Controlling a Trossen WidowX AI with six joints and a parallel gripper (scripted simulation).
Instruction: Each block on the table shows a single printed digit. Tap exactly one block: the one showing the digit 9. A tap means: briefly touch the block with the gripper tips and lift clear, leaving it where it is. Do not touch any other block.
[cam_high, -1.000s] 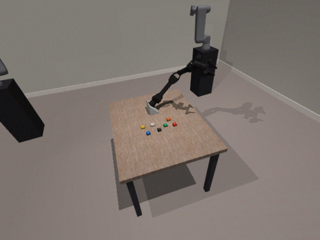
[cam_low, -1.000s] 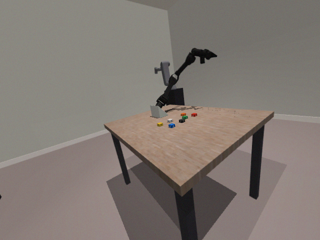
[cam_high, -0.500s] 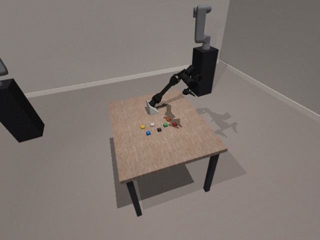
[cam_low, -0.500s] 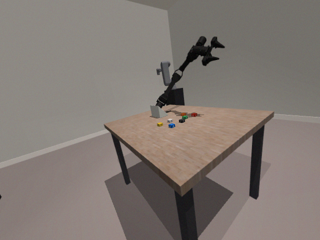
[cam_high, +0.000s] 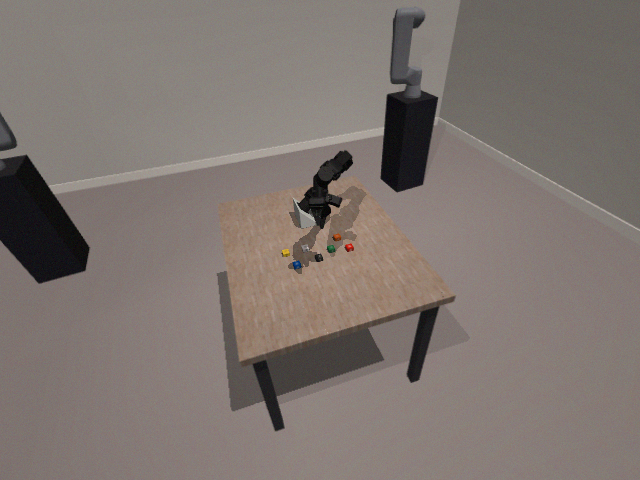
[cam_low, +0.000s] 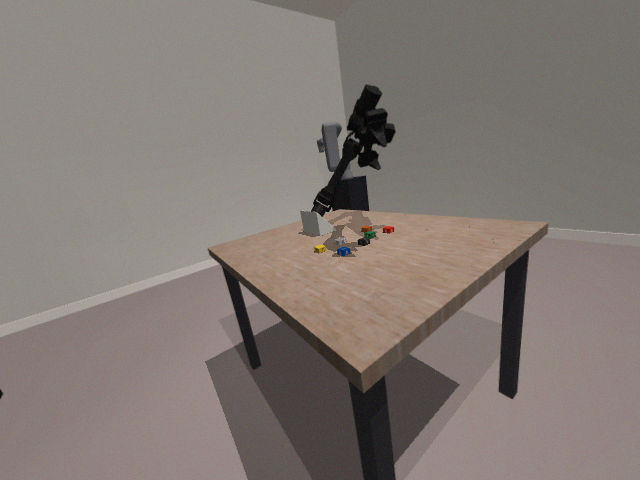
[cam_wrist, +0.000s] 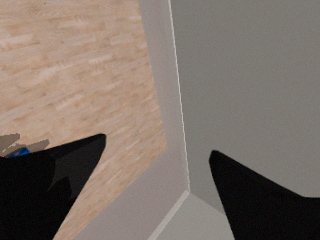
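Right now the red block is 29 cm below my gripper tip, 20 cm to the left of it and 13 cm behind it. Round my gripper tip: blue block 29 cm below, 13 cm behind, 8 cm to the right; then green block 29 cm below, 17 cm behind, 11 cm to the left; then black block 29 cm below, 13 cm behind, 3 cm to the left.
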